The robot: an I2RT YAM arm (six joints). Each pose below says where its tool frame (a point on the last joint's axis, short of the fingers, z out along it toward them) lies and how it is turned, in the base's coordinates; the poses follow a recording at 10 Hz.
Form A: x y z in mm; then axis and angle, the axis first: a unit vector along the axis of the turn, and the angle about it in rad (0 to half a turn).
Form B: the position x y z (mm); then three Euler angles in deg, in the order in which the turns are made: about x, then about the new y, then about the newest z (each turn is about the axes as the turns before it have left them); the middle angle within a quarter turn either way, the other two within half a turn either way. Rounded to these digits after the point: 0 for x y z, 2 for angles.
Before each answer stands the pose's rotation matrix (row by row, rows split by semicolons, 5 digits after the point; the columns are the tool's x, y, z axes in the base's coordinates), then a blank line. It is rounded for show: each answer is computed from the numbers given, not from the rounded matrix.
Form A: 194 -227 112 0.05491 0.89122 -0.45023 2.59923
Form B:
-0.85089 0.32324 0.41412; -0.14154 0.61808 -0.77327; -0.50591 -0.71659 -0.48017

194 -227 112 121.84 24.46 -159.20
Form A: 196 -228 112 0.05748 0.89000 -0.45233 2.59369
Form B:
-0.84749 0.33044 0.41540; -0.14079 0.61462 -0.77615; -0.51179 -0.71627 -0.47437

196 -228 112 121.43 24.54 -158.70
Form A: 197 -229 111 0.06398 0.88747 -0.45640 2.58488
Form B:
-0.84143 0.34615 0.41495; -0.13617 0.60728 -0.78273; -0.52293 -0.71512 -0.46385

197 -229 111 120.65 24.52 -157.64
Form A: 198 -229 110 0.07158 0.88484 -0.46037 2.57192
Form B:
-0.83264 0.36497 0.41654; -0.13163 0.60015 -0.78898; -0.53794 -0.71177 -0.45167

198 -229 110 119.79 24.62 -156.33
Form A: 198 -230 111 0.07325 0.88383 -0.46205 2.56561
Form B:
-0.82879 0.37069 0.41915; -0.13262 0.59760 -0.79075; -0.54361 -0.71095 -0.44613

198 -230 111 119.43 24.78 -155.90
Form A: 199 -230 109 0.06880 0.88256 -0.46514 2.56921
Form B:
-0.83190 0.36370 0.41912; -0.14017 0.59306 -0.79286; -0.53693 -0.71833 -0.44239

199 -230 109 119.16 24.78 -156.39
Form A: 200 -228 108 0.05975 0.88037 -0.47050 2.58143
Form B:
-0.84057 0.34715 0.41583; -0.15282 0.58449 -0.79688; -0.51969 -0.73338 -0.43826

200 -228 108 118.81 24.57 -157.56
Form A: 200 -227 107 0.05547 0.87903 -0.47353 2.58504
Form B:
-0.84339 0.34031 0.41579; -0.15999 0.57969 -0.79898; -0.51293 -0.74037 -0.43446

200 -227 107 118.54 24.57 -158.03
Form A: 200 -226 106 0.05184 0.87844 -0.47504 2.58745
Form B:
-0.84538 0.33423 0.41668; -0.16571 0.57747 -0.79941; -0.50781 -0.74486 -0.43280

200 -226 106 118.43 24.63 -158.43
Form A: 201 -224 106 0.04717 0.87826 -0.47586 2.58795
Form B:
-0.84650 0.32687 0.42024; -0.17354 0.57683 -0.79822; -0.50332 -0.74862 -0.43156

201 -224 106 118.40 24.85 -158.89
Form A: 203 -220 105 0.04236 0.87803 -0.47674 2.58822
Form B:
-0.84744 0.31939 0.42408; -0.18172 0.57604 -0.79697; -0.49883 -0.75244 -0.43012

203 -220 105 118.36 25.09 -159.35
